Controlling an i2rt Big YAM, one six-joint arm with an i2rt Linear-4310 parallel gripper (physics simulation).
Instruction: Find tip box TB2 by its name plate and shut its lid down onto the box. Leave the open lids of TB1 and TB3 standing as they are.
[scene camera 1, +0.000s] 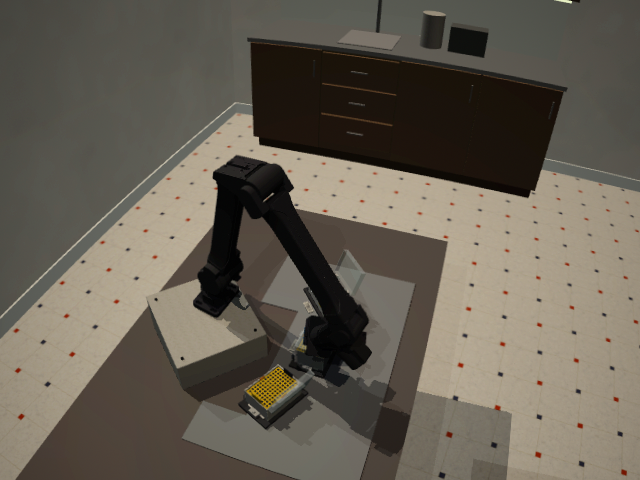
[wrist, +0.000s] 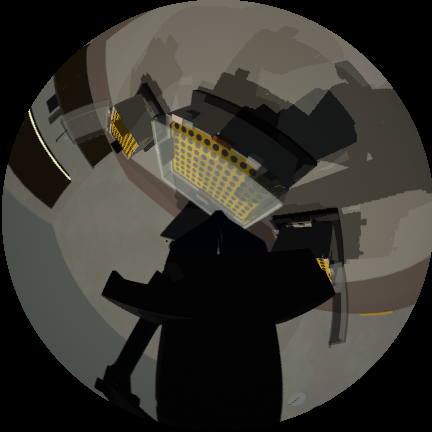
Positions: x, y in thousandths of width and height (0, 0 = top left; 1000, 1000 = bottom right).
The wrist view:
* my gripper: 503, 499
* clear lid: 207, 279
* clear lid: 786, 728
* clear lid: 490, 404
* grey mat: 696, 200
